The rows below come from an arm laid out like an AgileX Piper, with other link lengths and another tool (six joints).
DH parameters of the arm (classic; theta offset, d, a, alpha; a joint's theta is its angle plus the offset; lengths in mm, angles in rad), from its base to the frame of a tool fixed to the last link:
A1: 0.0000 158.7 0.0 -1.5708
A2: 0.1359 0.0 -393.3 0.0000
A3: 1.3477 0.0 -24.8 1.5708
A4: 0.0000 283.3 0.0 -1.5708
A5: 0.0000 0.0 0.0 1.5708
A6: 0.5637 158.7 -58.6 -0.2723
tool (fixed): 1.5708 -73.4 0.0 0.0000
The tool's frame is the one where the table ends.
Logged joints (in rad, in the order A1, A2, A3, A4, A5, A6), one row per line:
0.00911 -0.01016 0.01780 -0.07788 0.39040 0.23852
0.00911 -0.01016 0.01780 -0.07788 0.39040 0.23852
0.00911 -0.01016 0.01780 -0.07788 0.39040 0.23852
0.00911 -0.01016 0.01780 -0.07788 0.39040 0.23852
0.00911 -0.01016 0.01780 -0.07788 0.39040 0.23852
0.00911 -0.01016 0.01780 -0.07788 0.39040 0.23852
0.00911 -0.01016 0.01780 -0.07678 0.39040 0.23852
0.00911 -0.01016 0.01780 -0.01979 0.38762 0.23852
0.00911 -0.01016 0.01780 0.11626 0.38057 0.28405
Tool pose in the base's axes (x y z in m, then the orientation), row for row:
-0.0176 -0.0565 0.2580 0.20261 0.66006 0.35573 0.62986
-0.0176 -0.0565 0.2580 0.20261 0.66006 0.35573 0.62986
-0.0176 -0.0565 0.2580 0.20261 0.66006 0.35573 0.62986
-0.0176 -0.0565 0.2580 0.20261 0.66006 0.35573 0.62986
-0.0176 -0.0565 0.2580 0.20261 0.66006 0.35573 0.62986
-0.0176 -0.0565 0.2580 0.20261 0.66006 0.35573 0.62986
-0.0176 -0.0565 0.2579 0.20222 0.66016 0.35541 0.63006
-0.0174 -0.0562 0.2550 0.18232 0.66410 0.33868 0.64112
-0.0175 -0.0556 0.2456 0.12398 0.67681 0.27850 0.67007
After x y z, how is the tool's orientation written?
As a quaternion, w x y z.
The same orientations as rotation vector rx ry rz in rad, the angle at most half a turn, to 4 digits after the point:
1.8425 0.9930 1.7582
1.8425 0.9930 1.7582
1.8425 0.9930 1.7582
1.8425 0.9930 1.7582
1.8425 0.9930 1.7582
1.8425 0.9930 1.7582
1.8432 0.9923 1.7591
1.8742 0.9558 1.8094
1.9732 0.8120 1.9536

